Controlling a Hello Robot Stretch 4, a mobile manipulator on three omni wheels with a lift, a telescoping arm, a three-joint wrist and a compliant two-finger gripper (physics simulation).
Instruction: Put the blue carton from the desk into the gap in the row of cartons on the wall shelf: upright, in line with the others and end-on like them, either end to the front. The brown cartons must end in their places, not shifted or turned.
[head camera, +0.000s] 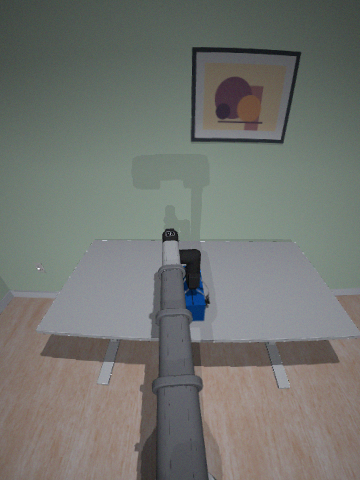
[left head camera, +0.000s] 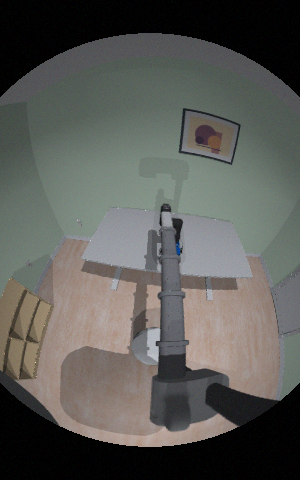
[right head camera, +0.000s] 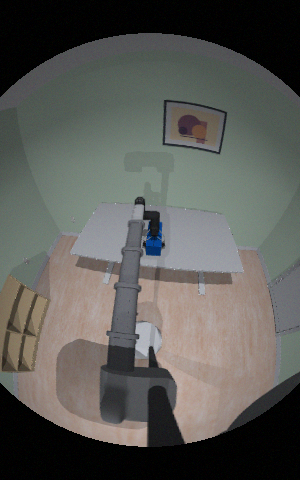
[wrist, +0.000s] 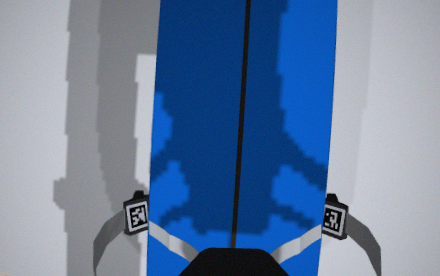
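Note:
The blue carton (head camera: 196, 313) (left head camera: 178, 248) (right head camera: 154, 251) (wrist: 305, 75) lies lengthwise on the grey desk (head camera: 270, 285) (left head camera: 215, 250) (right head camera: 200, 240) (wrist: 400, 100), a thin black line running along its top. My gripper (head camera: 195, 298) (right head camera: 154, 244) (wrist: 235, 217) is over it, one finger against each long side; the wrist view shows both fingertips up against the carton's edges, their pads hidden by it. It is shut on the carton. In the left head view the arm hides most of the carton and the fingers. The wall shelf's row of brown cartons does not show.
A tan unit with open compartments (left head camera: 6, 305) (right head camera: 6, 300) stands at the left. A framed picture (head camera: 198, 95) (left head camera: 183, 130) (right head camera: 166, 122) hangs on the wall behind the desk. A white round object (left head camera: 145, 346) (right head camera: 148, 340) is on the floor in front of the desk.

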